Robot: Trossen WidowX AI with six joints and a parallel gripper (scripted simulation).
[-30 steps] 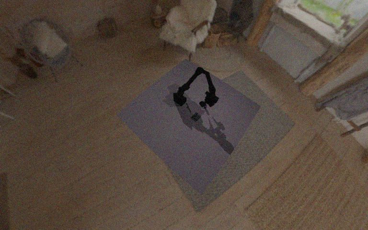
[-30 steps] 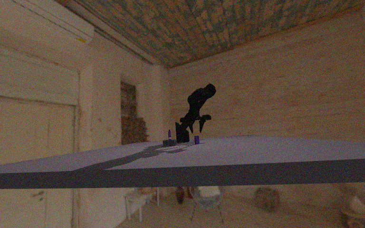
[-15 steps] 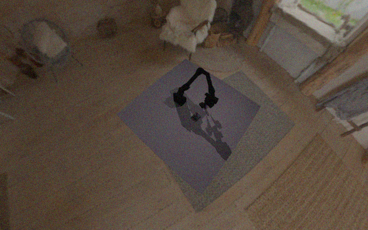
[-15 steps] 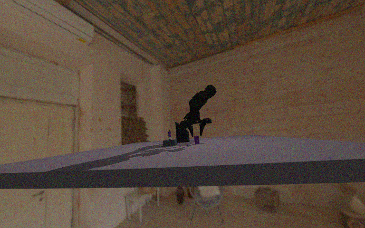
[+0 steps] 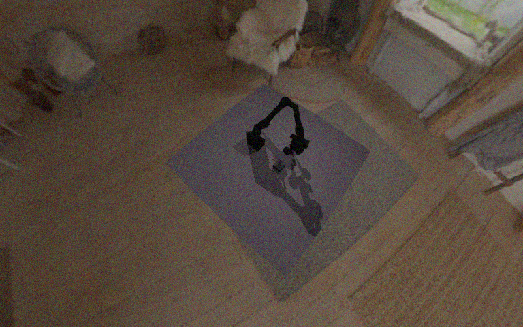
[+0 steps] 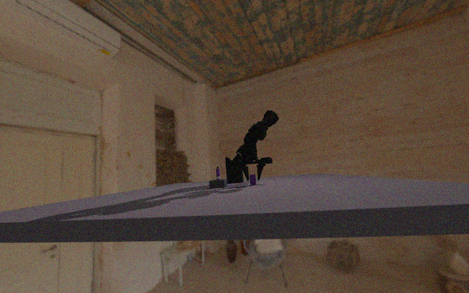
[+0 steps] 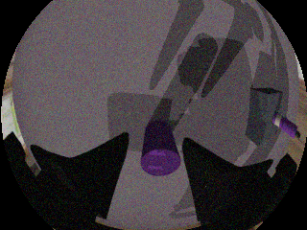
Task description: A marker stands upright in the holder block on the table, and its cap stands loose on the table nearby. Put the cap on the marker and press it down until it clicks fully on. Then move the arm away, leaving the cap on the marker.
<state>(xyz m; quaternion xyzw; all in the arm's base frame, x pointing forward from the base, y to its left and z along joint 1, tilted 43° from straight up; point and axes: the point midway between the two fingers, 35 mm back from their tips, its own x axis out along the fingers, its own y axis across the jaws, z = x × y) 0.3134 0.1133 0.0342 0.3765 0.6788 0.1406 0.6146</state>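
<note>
My gripper tip is now 20 mm past the dark holder block and 170 mm to the left of it. From my gripper tip the other things lie so: purple cap: right at my gripper tip.
</note>
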